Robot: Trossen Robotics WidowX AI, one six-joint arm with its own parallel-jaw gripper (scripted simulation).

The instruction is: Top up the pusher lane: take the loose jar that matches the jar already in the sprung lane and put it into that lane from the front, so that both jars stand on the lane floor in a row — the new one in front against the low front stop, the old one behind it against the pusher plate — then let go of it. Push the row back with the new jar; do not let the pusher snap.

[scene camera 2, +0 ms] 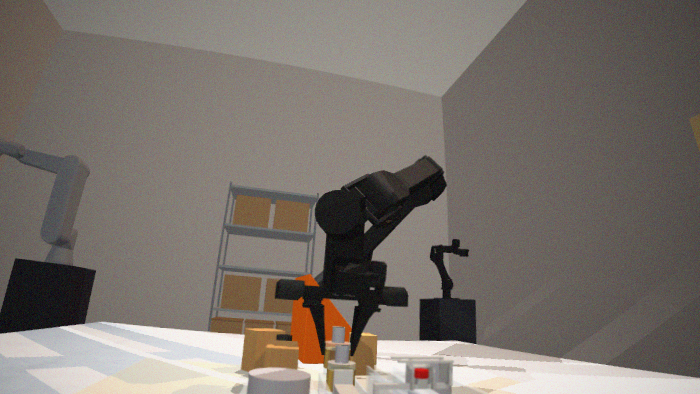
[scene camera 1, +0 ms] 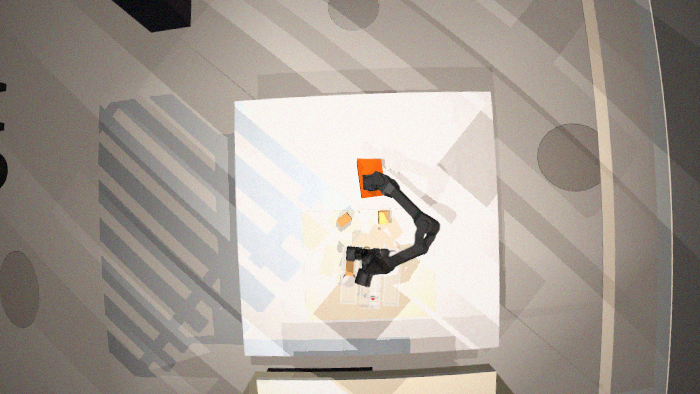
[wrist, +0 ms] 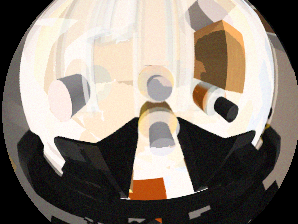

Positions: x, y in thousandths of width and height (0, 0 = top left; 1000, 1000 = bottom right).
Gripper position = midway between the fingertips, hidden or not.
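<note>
Visible: a brown box (scene camera 2: 405, 900) and (wrist: 737, 243); my gripper (scene camera 2: 482, 902) and (wrist: 529, 542); a wide grey-lidded cylinder (wrist: 223, 431).
</note>
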